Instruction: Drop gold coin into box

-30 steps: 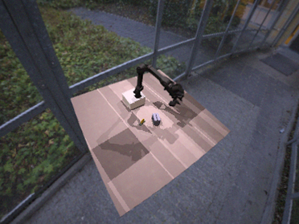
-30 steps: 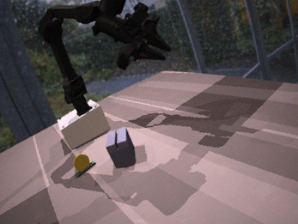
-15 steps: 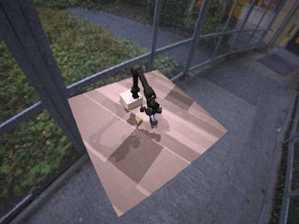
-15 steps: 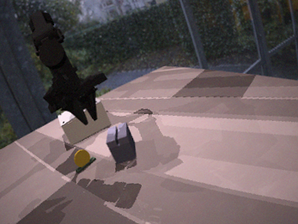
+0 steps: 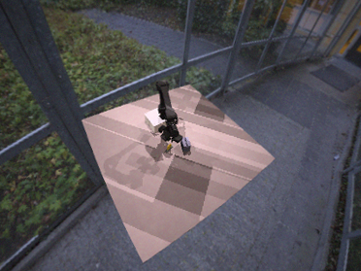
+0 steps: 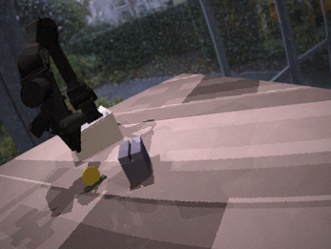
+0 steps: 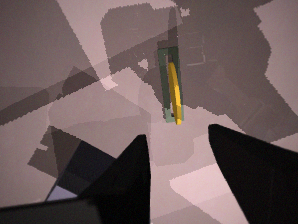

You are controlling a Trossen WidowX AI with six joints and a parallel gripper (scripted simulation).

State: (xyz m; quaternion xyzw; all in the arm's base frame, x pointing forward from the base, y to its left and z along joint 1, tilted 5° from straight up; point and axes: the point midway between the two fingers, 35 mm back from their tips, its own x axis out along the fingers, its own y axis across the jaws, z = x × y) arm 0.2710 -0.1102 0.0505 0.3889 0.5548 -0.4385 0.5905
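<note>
My gripper tip is 90 mm above the coin and 10 mm past it.
</note>
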